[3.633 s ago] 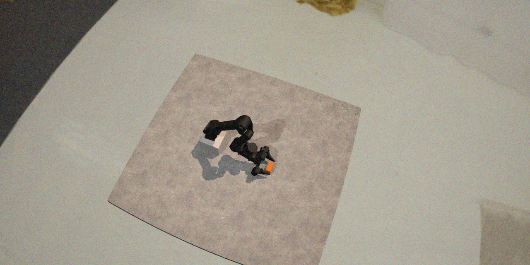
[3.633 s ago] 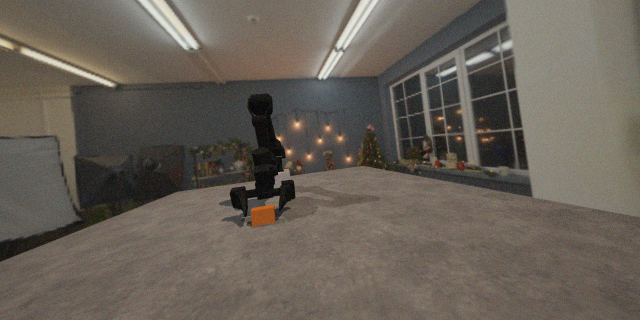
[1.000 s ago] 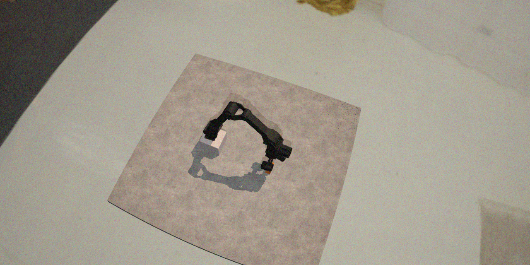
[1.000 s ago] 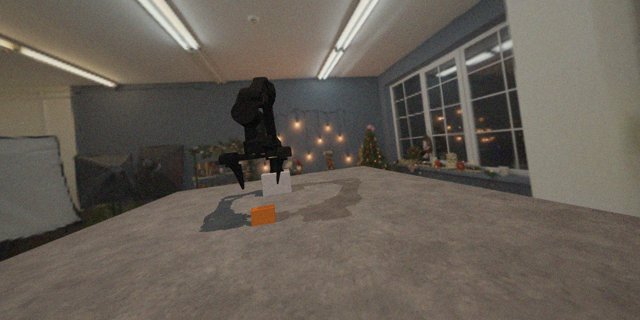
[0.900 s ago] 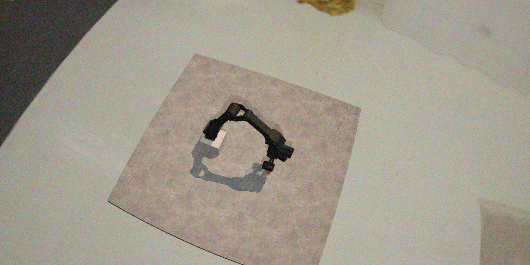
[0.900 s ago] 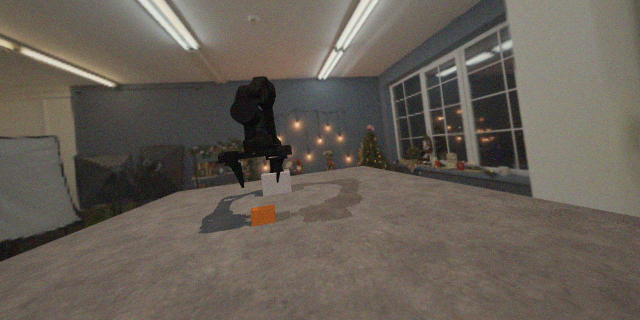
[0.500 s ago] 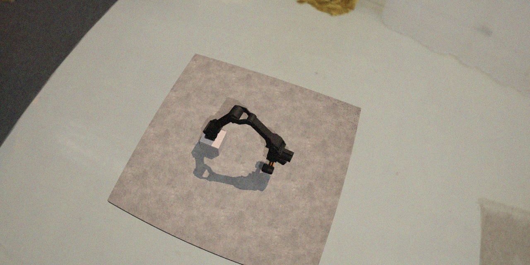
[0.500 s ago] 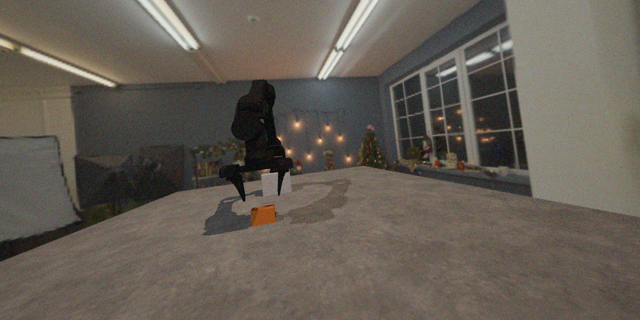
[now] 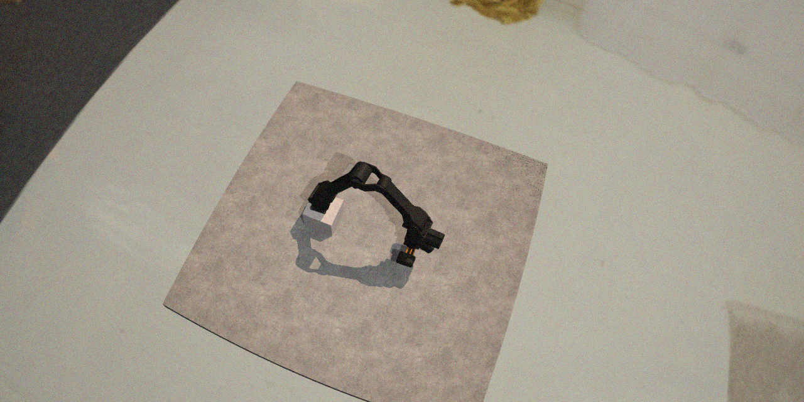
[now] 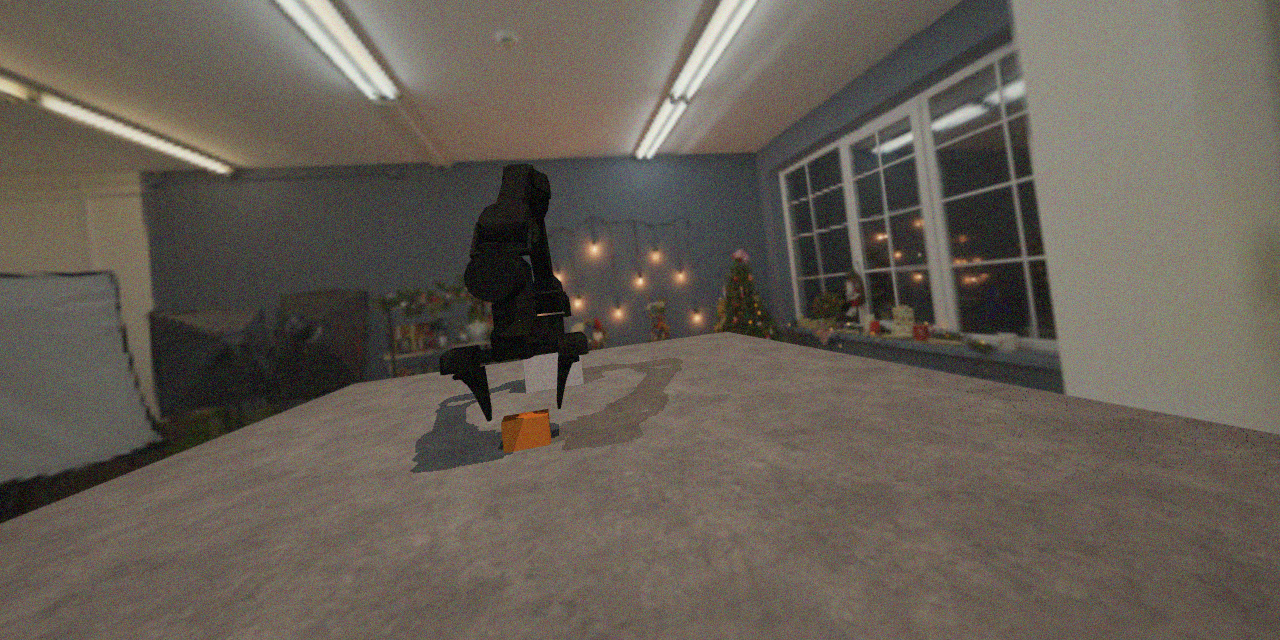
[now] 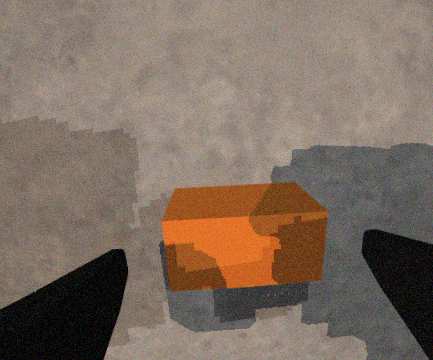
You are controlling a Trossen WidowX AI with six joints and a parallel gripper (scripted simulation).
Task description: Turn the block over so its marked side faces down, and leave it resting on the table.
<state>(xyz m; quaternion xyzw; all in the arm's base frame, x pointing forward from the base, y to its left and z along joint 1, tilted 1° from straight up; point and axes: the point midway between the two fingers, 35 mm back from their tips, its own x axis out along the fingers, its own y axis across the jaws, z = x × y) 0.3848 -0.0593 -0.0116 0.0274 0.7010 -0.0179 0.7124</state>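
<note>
Now: gripper tip 20 mm above the block and 10 mm past it.
</note>
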